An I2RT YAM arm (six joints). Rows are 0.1 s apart.
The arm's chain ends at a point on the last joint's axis. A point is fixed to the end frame.
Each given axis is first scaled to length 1.
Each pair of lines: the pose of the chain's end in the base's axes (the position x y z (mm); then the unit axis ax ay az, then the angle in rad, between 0 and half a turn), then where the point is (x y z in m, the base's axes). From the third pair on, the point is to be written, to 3 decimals.
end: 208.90, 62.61, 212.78, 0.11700, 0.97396, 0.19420, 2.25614
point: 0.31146 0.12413 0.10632
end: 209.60, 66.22, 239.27, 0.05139, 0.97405, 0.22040, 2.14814
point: 0.31864 0.13623 0.14521
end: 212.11, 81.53, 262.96, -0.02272, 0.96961, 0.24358, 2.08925
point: 0.320 0.162 0.176
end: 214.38, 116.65, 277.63, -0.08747, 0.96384, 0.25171, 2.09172
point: 0.316 0.204 0.190
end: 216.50, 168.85, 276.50, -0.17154, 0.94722, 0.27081, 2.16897
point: 0.301 0.267 0.182
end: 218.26, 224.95, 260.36, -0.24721, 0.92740, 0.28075, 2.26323
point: 0.283 0.329 0.157
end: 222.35, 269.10, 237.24, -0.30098, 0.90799, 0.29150, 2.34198
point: 0.270 0.376 0.128
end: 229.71, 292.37, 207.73, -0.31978, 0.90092, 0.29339, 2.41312
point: 0.266 0.398 0.093
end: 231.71, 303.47, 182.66, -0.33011, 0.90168, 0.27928, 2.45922
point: 0.262 0.405 0.063
